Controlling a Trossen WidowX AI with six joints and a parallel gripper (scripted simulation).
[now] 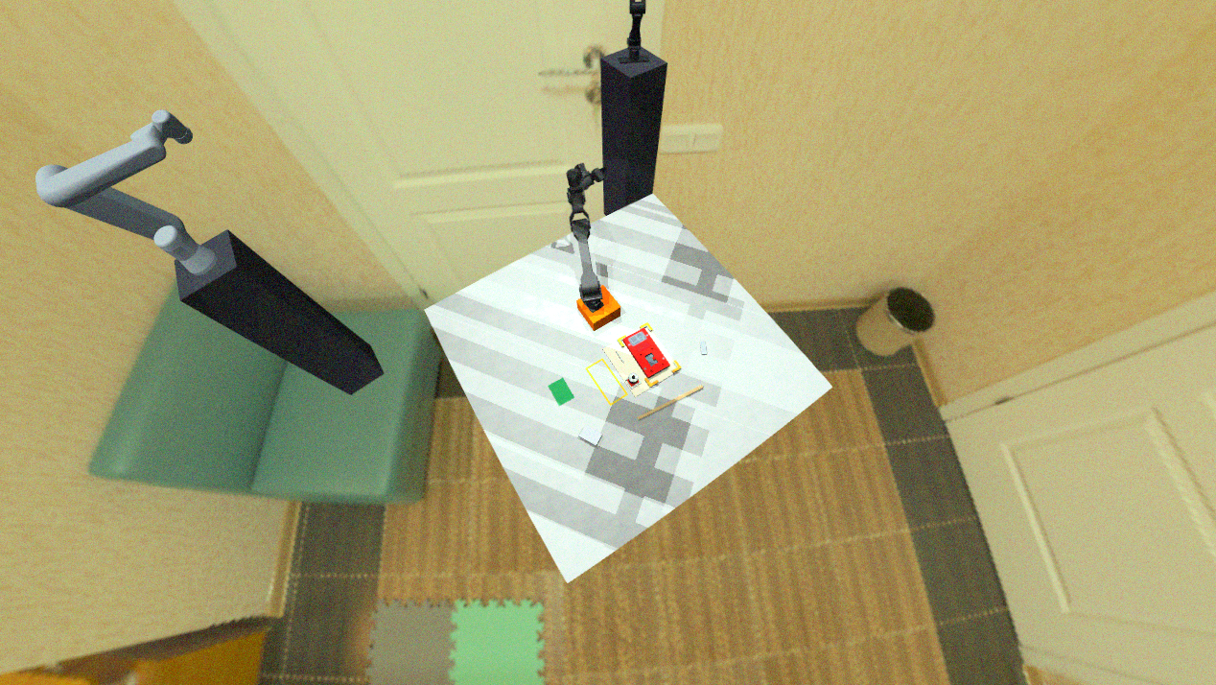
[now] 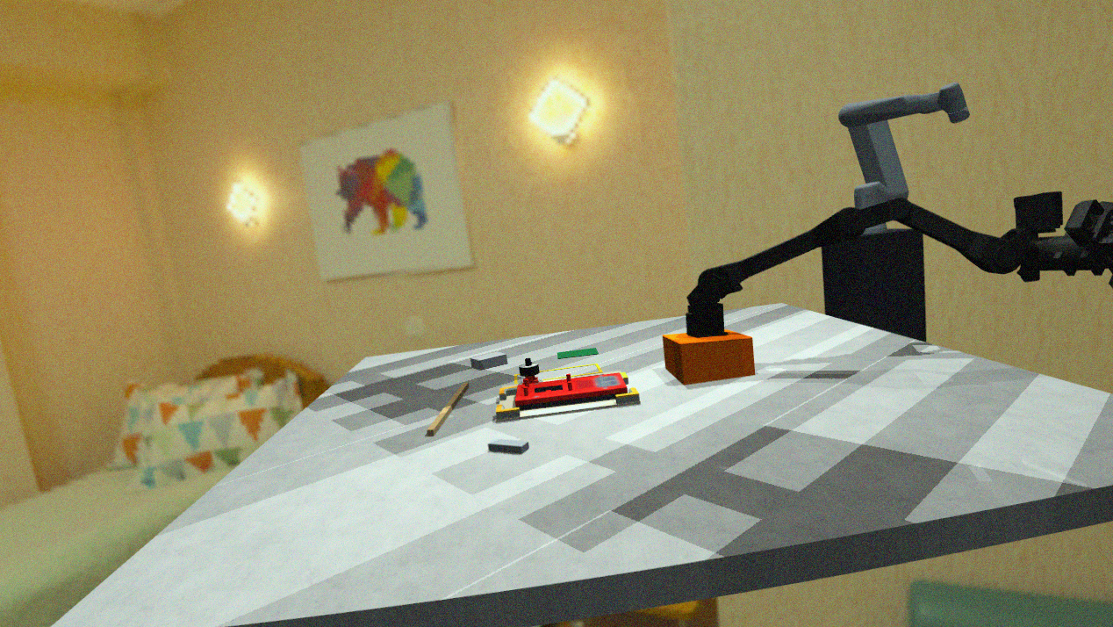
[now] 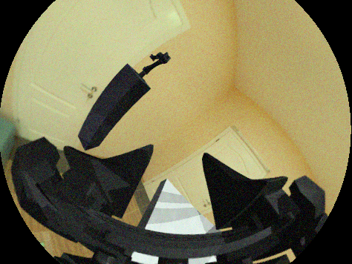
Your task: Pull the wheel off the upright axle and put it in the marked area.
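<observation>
The black upright axle lies 890 mm ahead of my gripper tip, 520 mm to the right of it and 160 mm below it. Round my gripper tip: wooden stick (1060 mm ahead, 450 mm to the right, 180 mm below); grey wheel (900 mm ahead, 520 mm to the right, 150 mm below); green flat block (760 mm ahead, 780 mm to the right, 190 mm below).
</observation>
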